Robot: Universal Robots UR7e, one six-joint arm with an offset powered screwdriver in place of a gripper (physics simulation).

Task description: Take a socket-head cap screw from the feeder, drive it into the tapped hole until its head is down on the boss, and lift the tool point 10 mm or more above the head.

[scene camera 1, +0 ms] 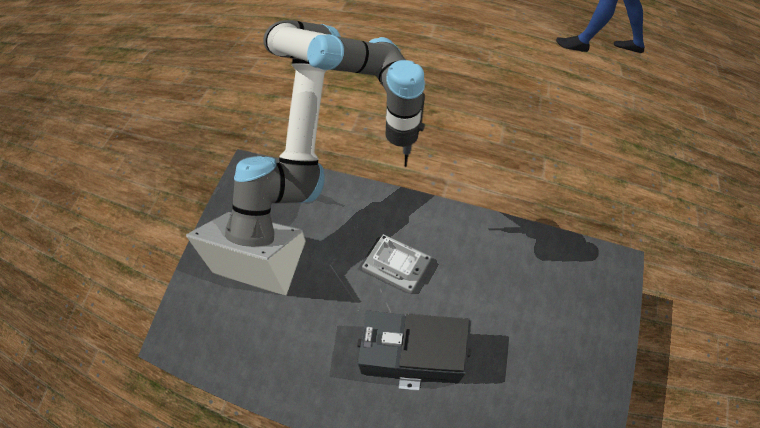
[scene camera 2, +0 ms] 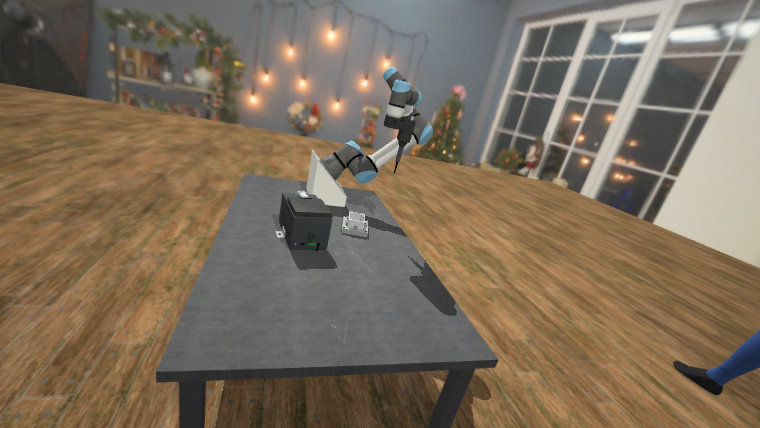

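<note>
Scene camera 1 shows me a grey base plate [scene camera 1: 372,269] and a dark screw feeder [scene camera 1: 380,356]. In scene camera 2 I see the dark screw feeder [scene camera 2: 298,228] again.
</note>
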